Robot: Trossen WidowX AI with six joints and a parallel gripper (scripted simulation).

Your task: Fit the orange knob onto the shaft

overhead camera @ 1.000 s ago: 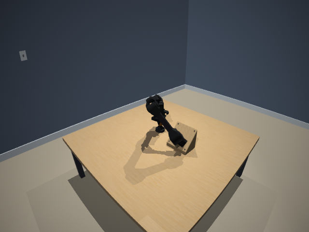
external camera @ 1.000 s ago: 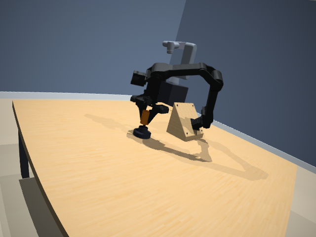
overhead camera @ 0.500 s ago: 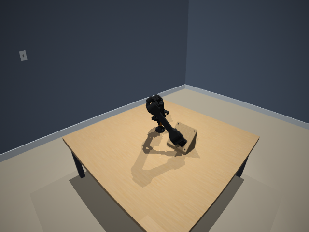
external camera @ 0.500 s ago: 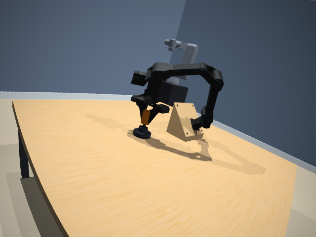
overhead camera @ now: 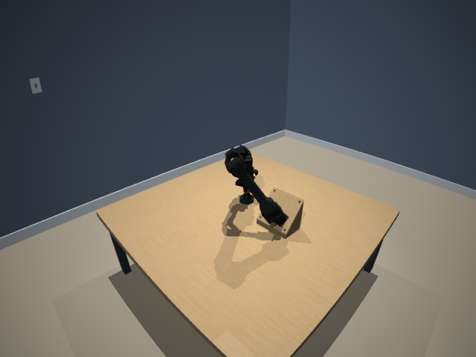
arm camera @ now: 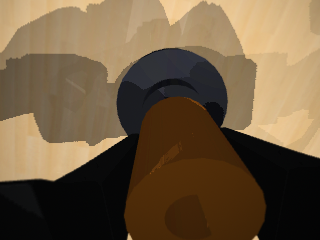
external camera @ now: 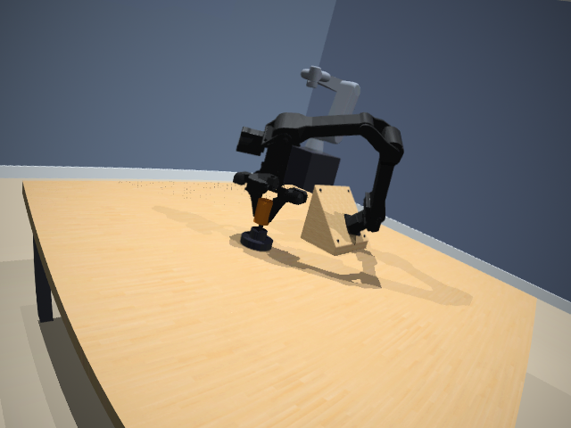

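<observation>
My gripper tip is 2 cm below the orange knob. Also, from my gripper tip: dark round pedestal 4 cm below.
</observation>
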